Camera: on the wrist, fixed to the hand. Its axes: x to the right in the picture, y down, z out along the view.
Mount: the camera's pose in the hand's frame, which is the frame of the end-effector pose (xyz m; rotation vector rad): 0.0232 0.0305 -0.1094 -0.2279 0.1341 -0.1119
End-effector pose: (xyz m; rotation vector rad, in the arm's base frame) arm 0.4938 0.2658 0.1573 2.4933 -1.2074 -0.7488
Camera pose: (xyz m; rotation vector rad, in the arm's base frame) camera 0.5471 0.2307 0.2540 2.3938 -0.8902 -0.6912
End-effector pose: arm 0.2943 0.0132 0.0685 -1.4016 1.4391 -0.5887
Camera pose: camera 0.1886 -0.0338 0.0763 -1.6563 1.5805 -0.6140
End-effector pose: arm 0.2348 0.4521 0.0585 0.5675 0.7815 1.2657
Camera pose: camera 0.1332 0.4769 0.0086 0.2536 0.7567 1.2776
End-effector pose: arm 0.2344 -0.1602 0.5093 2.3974 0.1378 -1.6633
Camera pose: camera 0.3486 -0.1655 0.5282 2.3625 0.4654 -1.4414
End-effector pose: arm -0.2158 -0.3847 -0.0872 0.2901 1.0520 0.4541
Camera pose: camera -0.3094 -0.3451 -0.1430 -0.0019 1.1293 0.4926
